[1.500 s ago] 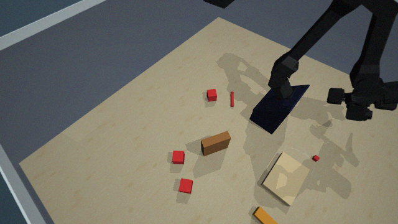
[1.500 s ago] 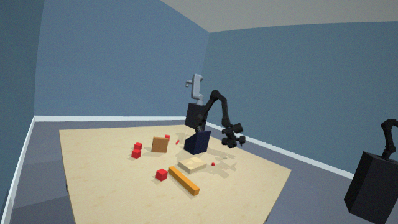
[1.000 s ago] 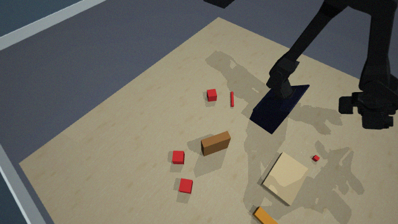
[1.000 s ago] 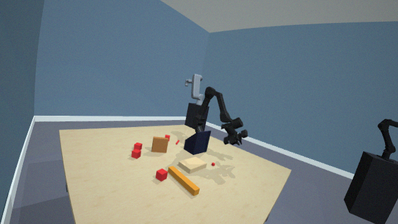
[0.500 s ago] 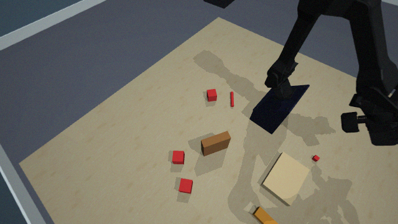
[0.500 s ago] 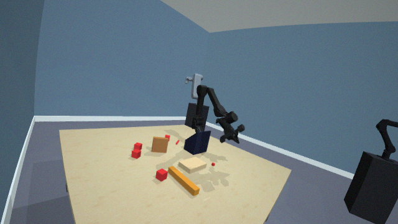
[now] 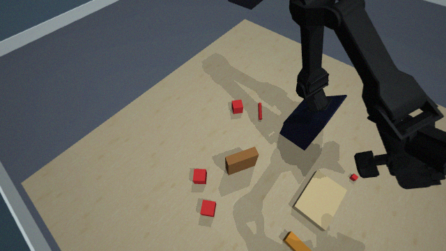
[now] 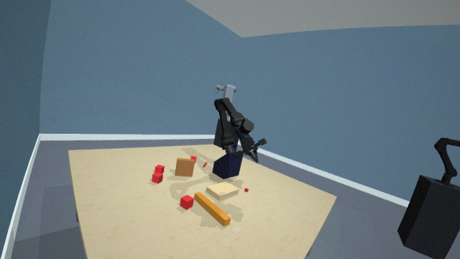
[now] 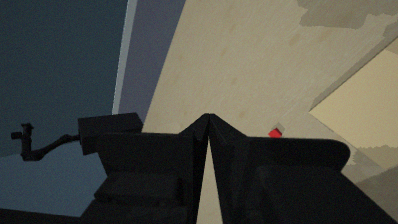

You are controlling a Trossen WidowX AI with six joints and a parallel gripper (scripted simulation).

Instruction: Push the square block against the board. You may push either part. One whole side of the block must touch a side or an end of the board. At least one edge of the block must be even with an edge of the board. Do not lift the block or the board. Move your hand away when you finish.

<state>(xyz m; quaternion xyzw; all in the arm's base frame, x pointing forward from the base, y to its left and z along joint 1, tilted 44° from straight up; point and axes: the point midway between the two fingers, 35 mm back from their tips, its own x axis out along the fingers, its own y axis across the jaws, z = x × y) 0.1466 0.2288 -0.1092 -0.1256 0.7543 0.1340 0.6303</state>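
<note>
The brown block lies 16 cm ahead of my gripper tip, 38 cm to the right of it and 15 cm below it. Round my gripper tip: cream board (10 cm ahead, 11 cm to the right, 18 cm below); long orange board (27 cm ahead, 4 cm to the right, 18 cm below); small red cube (4 cm behind, 5 cm to the right, 19 cm below).
</note>
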